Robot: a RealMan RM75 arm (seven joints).
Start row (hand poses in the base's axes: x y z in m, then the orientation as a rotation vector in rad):
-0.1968 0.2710 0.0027 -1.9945 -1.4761 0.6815
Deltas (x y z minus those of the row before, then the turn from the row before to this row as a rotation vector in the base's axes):
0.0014 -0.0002 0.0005 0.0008 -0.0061 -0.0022
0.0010 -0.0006 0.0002 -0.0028 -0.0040 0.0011
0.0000 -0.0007 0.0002 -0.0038 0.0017 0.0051
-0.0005 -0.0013 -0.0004 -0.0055 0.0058 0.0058
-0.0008 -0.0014 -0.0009 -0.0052 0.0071 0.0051
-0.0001 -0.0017 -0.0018 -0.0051 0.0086 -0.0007
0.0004 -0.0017 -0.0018 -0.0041 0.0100 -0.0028
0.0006 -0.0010 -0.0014 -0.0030 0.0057 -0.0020
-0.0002 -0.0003 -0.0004 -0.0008 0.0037 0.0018
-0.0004 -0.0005 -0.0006 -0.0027 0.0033 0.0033
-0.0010 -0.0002 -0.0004 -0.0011 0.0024 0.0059
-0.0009 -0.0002 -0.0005 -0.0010 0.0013 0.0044
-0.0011 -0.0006 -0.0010 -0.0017 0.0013 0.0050
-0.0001 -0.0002 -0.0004 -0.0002 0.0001 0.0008
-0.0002 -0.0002 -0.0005 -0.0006 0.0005 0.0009
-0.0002 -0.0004 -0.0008 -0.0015 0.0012 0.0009
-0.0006 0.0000 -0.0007 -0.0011 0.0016 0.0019
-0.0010 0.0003 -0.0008 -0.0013 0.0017 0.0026
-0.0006 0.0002 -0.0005 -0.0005 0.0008 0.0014
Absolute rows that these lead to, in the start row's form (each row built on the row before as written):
-0.1954 0.2708 0.0032 -1.9990 -1.4773 0.6744
-0.1944 0.2702 0.0034 -2.0029 -1.4807 0.6737
-0.1944 0.2695 0.0036 -2.0016 -1.4851 0.6807
-0.1949 0.2682 0.0032 -1.9985 -1.4878 0.6931
-0.1957 0.2668 0.0023 -1.9948 -1.4889 0.7062
-0.1958 0.2651 0.0005 -1.9936 -1.4828 0.7181
-0.1954 0.2634 -0.0013 -1.9919 -1.4736 0.7295
-0.1948 0.2624 -0.0027 -1.9917 -1.4679 0.7364
-0.1950 0.2621 -0.0031 -1.9888 -1.4677 0.7412
-0.1954 0.2616 -0.0037 -1.9867 -1.4692 0.7479
-0.1964 0.2614 -0.0041 -1.9824 -1.4742 0.7535
-0.1973 0.2612 -0.0046 -1.9797 -1.4782 0.7574
-0.1984 0.2606 -0.0056 -1.9771 -1.4828 0.7622
-0.1985 0.2604 -0.0060 -1.9767 -1.4836 0.7628
-0.1987 0.2602 -0.0065 -1.9763 -1.4842 0.7642
-0.1989 0.2598 -0.0073 -1.9761 -1.4843 0.7670
-0.1995 0.2598 -0.0080 -1.9747 -1.4853 0.7702
-0.2005 0.2601 -0.0088 -1.9730 -1.4870 0.7739
-0.2011 0.2603 -0.0093 -1.9720 -1.4880 0.7756

